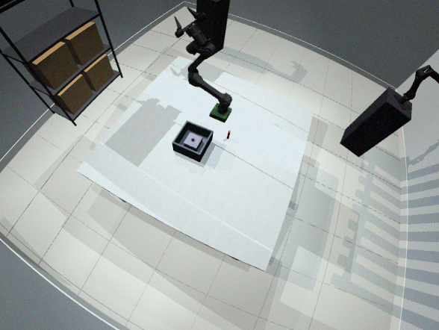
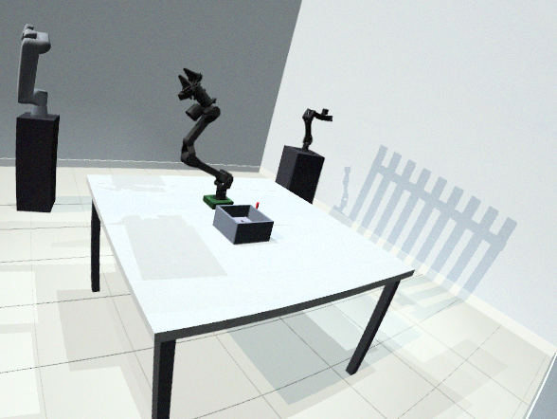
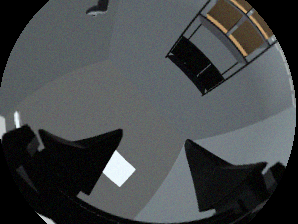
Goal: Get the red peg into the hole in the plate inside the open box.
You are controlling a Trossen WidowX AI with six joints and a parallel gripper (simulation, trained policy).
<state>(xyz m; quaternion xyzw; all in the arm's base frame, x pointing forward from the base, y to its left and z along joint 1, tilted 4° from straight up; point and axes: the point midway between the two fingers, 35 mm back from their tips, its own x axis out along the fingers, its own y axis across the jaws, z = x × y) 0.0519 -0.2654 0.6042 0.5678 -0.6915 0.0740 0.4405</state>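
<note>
The red peg is 60 cm below my gripper tip, 48 cm to the left of it and 10 cm ahead of it. From my gripper tip the other things lie so: dark grey box (62 cm below, 34 cm to the left, 29 cm ahead); pale plate (60 cm below, 34 cm to the left, 29 cm ahead).
</note>
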